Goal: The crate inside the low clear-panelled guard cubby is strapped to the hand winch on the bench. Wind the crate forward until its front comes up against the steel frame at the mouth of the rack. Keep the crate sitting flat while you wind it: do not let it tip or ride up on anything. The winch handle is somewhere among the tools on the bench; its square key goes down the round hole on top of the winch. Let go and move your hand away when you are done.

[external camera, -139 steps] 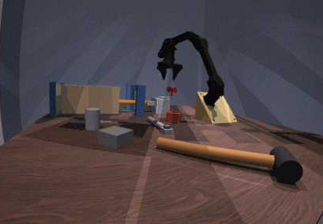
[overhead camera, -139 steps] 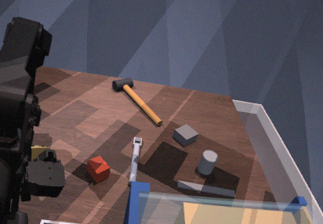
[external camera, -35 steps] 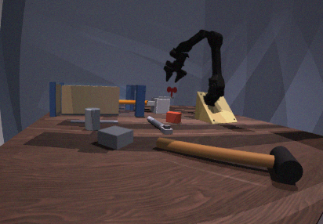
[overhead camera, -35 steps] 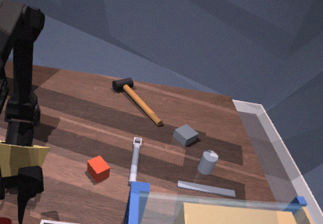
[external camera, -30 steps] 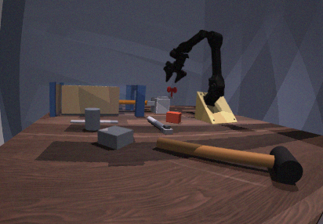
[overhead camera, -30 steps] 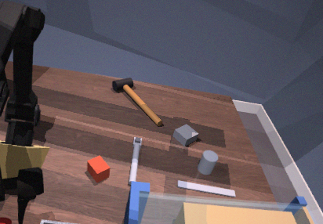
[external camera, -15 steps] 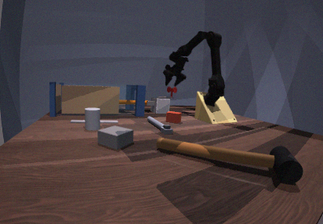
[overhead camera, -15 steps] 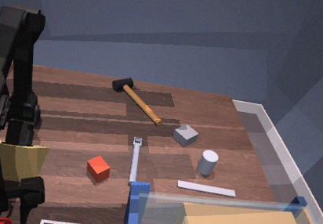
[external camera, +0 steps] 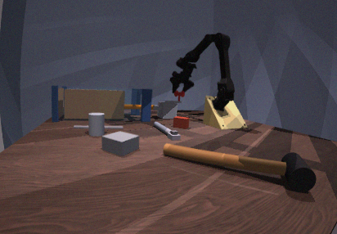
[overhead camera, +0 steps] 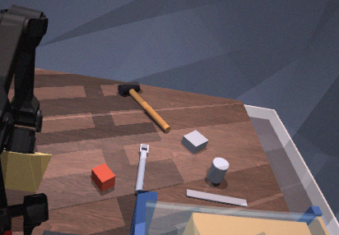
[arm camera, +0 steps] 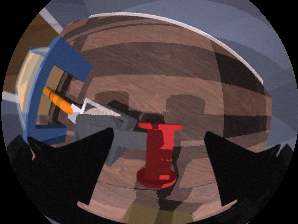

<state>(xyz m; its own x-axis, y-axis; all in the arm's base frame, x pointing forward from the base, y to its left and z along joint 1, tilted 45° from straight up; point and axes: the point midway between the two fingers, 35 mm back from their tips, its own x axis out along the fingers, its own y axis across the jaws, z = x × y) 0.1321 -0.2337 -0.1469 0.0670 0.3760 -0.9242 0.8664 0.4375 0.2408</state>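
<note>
The red grip lies 2 cm to the left of my gripper tip, 2 cm below it and 1 cm behind it. The rest, counted from my gripper tip: flat grey bar (46 cm ahead, 37 cm to the left, 15 cm below); grey winch (12 cm below, 7 cm ahead, 5 cm to the left); winch handle (5 cm below, 3 cm to the left, 3 cm ahead).
</note>
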